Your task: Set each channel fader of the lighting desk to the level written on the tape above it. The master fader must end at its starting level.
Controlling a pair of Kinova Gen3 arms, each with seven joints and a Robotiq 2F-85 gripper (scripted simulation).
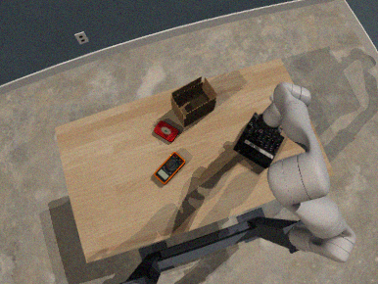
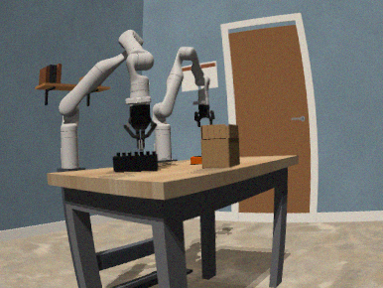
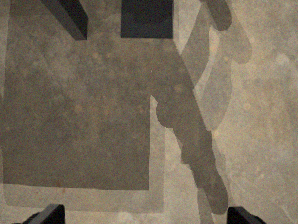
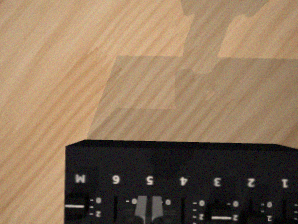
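Right now the fader 5 is 30 mm below my right hand, 20 mm to the left of it and 10 mm behind it. The rest, counted from my right hand: fader 3: 40 mm behind, 30 mm to the right, 30 mm below; fader 4: 40 mm behind, 30 mm below, 20 mm to the left; fader 6: 40 mm to the left, 30 mm below, 10 mm behind.
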